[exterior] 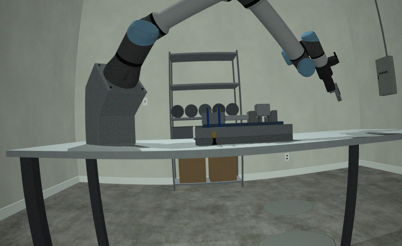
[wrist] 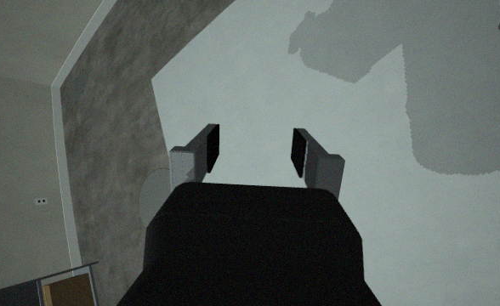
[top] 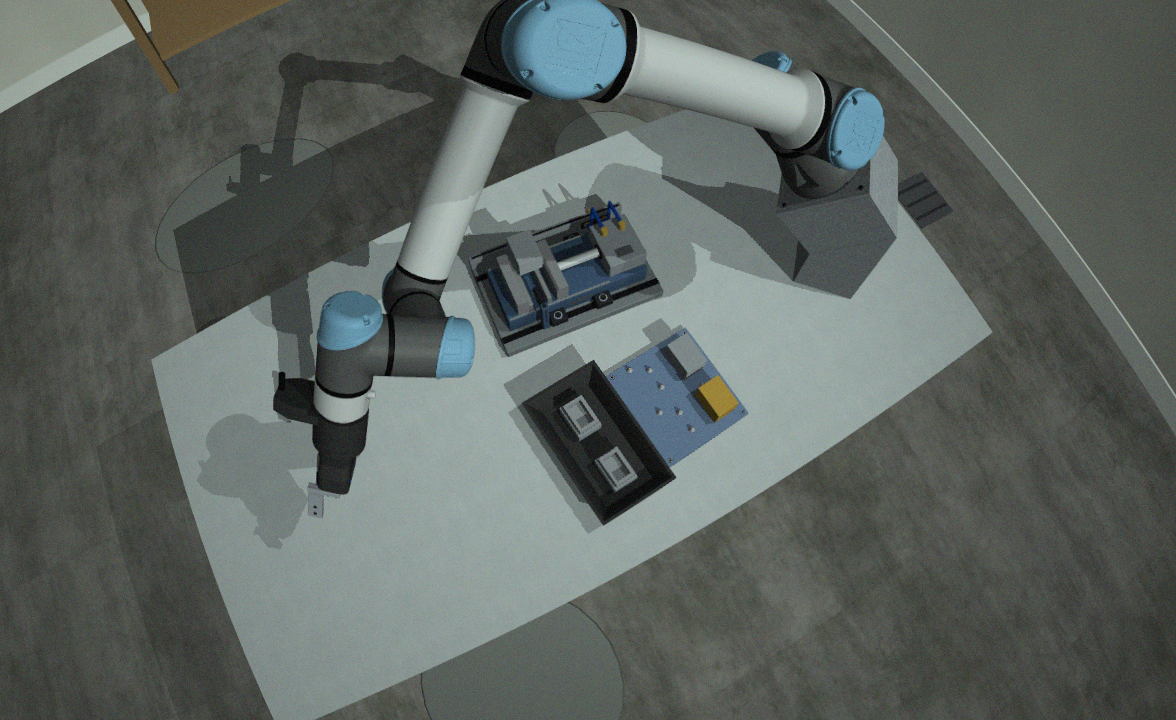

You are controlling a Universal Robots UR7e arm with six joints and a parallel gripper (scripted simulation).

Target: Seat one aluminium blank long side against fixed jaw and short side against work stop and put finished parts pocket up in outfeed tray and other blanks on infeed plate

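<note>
My hand is 630 mm past the brass blank, 120 mm to the right of it and 150 mm above it. Round my hand: fixed jaw 420 mm behind, 210 mm to the right, 100 mm below; vise 520 mm behind, 200 mm to the right, 140 mm below; piston rod 540 mm behind, 200 mm to the right, 100 mm below.
</note>
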